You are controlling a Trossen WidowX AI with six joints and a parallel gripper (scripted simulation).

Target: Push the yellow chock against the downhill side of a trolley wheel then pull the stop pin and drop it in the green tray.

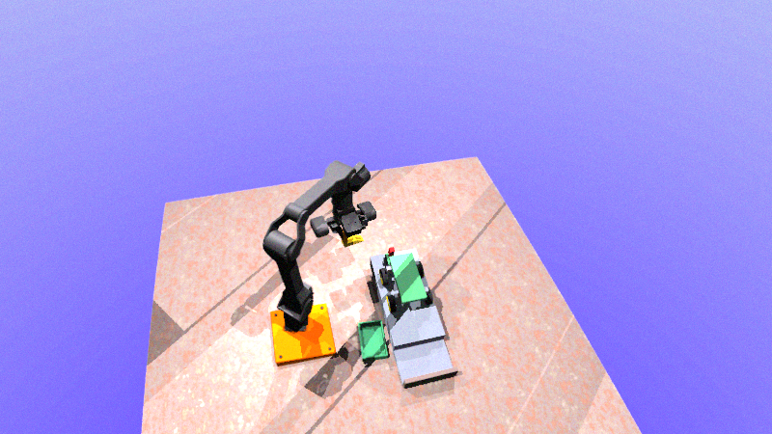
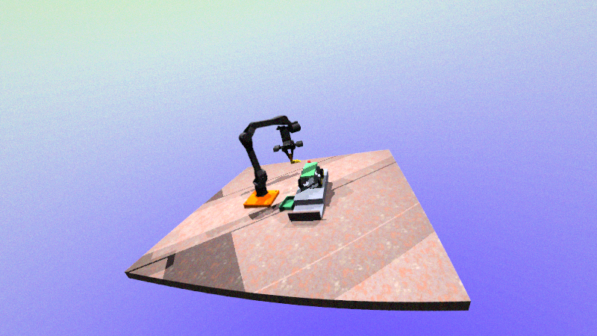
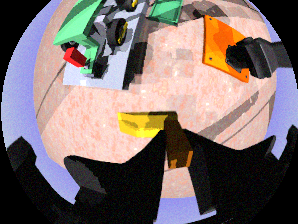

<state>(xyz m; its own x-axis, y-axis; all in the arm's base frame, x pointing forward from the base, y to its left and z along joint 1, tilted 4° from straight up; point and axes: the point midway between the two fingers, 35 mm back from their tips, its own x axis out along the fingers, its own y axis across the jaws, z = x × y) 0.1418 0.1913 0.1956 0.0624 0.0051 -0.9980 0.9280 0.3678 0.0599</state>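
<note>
Right now my gripper tip is 2 cm short of the yellow chock, 1 cm to the right of it and 1 cm above it. The rest, counted from my gripper tip: red-headed stop pin 14 cm ahead, 5 cm below, 3 cm to the right; then green tray 26 cm to the right, 18 cm below, 7 cm ahead; then trolley 17 cm ahead, 13 cm to the right, 6 cm below.
</note>
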